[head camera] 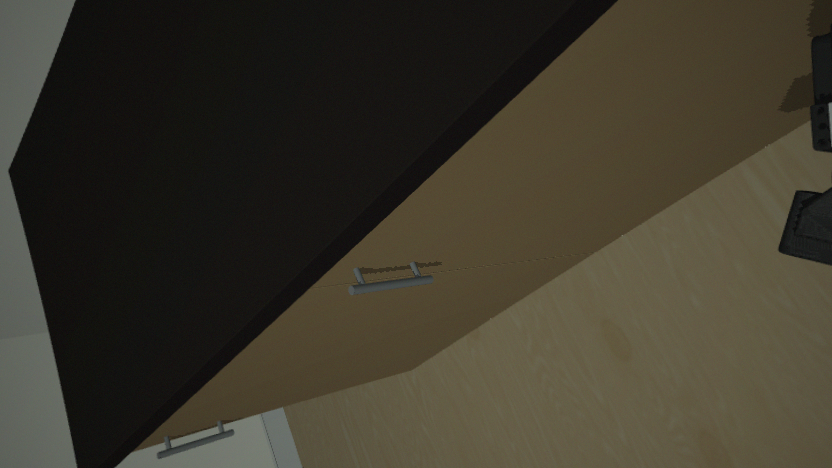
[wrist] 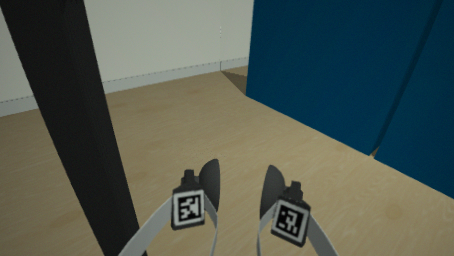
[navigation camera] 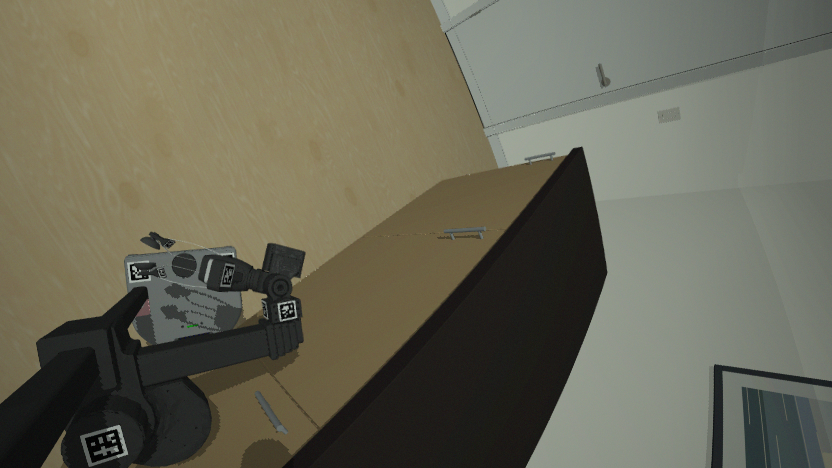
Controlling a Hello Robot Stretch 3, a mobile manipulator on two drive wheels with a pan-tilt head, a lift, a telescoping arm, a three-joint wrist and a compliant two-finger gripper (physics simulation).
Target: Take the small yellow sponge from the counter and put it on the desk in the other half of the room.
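The navigation camera shows the gripper (navigation camera: 138, 251), a counter cabinet (navigation camera: 452, 326) and a framed picture (navigation camera: 754, 411). In the head camera the cabinet (head camera: 226, 214) is visible again, while the wrist view shows the gripper (wrist: 241, 180).
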